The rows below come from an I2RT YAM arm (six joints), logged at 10 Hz.
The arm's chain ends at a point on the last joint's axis. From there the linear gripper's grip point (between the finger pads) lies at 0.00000 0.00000 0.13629 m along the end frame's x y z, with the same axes.
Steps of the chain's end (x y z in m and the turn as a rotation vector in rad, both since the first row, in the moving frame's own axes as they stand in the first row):
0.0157 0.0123 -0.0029 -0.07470 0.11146 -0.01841
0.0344 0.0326 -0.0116 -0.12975 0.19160 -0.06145
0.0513 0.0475 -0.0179 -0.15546 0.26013 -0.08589
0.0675 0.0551 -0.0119 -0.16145 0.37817 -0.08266
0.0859 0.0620 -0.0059 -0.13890 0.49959 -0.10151
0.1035 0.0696 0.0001 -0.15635 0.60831 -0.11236
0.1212 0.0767 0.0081 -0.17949 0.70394 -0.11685
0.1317 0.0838 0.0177 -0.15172 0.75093 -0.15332
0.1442 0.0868 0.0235 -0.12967 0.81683 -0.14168
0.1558 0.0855 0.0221 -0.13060 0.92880 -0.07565
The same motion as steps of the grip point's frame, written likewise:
0.0309 0.0223 -0.0041 -0.07470 0.11146 -0.01841
0.0608 0.0493 -0.0152 -0.12975 0.19160 -0.06145
0.0871 0.0668 -0.0241 -0.15546 0.26013 -0.08589
0.1184 0.0744 -0.0233 -0.16145 0.37817 -0.08266
0.1518 0.0767 -0.0238 -0.13890 0.49959 -0.10151
0.1821 0.0850 -0.0259 -0.15635 0.60831 -0.11236
0.2101 0.0937 -0.0263 -0.17949 0.70394 -0.11685
0.2255 0.0950 -0.0203 -0.15172 0.75093 -0.15332
0.2441 0.0950 -0.0204 -0.12967 0.81683 -0.14168
0.2651 0.0963 -0.0336 -0.13060 0.92880 -0.07565

